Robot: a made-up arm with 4 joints.
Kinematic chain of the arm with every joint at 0, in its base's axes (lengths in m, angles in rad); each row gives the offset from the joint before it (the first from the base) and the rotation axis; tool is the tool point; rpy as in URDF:
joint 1: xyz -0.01 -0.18 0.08 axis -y
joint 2: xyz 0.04 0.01 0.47 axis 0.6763 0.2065 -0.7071
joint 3: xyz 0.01 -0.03 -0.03 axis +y
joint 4: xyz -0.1 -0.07 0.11 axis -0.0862 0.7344 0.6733
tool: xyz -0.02 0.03 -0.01 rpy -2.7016 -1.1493 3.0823
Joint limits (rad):
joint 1: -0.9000..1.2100
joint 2: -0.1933..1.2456
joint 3: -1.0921..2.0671
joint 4: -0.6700..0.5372
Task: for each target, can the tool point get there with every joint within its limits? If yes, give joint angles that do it. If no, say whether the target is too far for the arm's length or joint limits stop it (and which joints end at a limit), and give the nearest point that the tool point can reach.
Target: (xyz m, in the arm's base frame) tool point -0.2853 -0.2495 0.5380
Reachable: yes | joints 0.4707 0.9743 0.4445 -0.5404
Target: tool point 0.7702 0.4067 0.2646
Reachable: no: too far | nearest point 0.5382 -0.2137 0.2930 | short by 0.663 m
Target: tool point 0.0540 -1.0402 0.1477
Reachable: no: too far | nearest point 0.2601 -0.3322 0.3657 | short by 0.769 m
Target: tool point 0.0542 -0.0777 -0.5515
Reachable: no: joint limits stop it (at a limit: joint 1, joint 3, joint 4) | nearest point -0.4081 -0.1676 0.0919 | short by 0.797 m
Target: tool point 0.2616 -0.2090 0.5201
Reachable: yes | joints -0.7149 0.4812 -0.1871 -0.5321
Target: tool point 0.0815 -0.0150 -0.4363
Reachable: no: joint limits stop it (at a limit: joint 1, joint 3, joint 4) | nearest point -0.4107 -0.1565 0.0920 | short by 0.736 m
